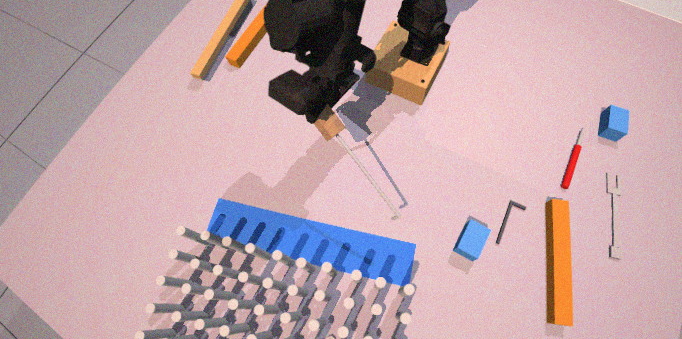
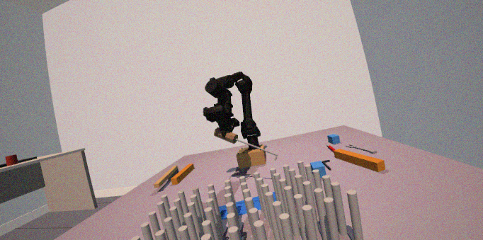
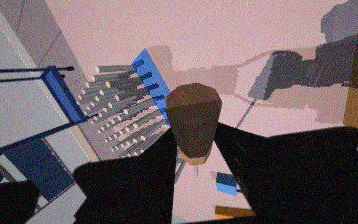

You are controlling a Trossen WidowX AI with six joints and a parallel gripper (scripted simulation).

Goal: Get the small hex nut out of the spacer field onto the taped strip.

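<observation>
Now: gripper tip 3 cm short of the tool with brown wooden handle, 9 cm to the right of it and 4 cm above it. Also, from my gripper tip: blue taped strip: 16 cm ahead, 4 cm to the left, 19 cm below; red screwdriver: 27 cm behind, 44 cm to the left, 19 cm below; black hex key: 7 cm behind, 37 cm to the left, 19 cm below.
</observation>
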